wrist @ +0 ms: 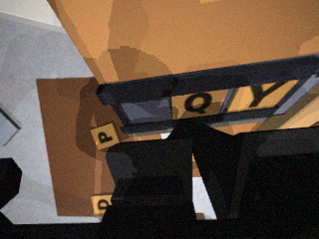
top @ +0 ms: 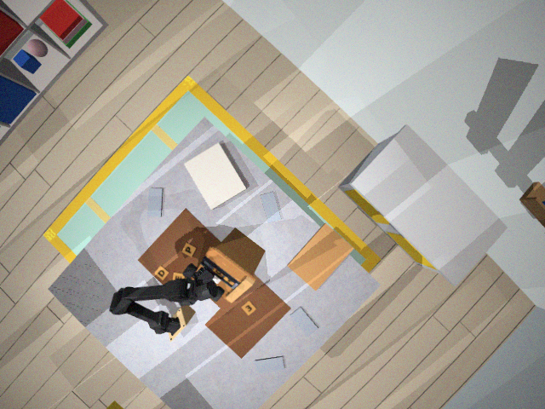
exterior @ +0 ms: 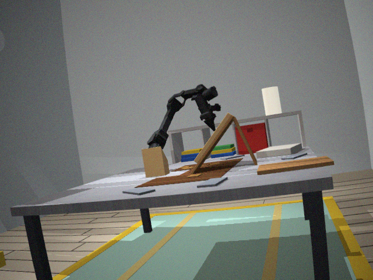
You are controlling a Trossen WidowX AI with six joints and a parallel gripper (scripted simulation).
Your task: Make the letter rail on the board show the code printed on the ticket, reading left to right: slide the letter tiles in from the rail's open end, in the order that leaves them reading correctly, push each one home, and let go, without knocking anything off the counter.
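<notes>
Now: gripper tip 3 cm above the letter tile, 2 cm to the left of it and 2 cm short of it. Also, from my gripper tip: white block (33 cm to the left, 32 cm ahead, 18 cm below); white ticket (9 cm below, 4 cm behind, 2 cm to the right); brown mat (19 cm below, 15 cm behind, 5 cm to the right).
</notes>
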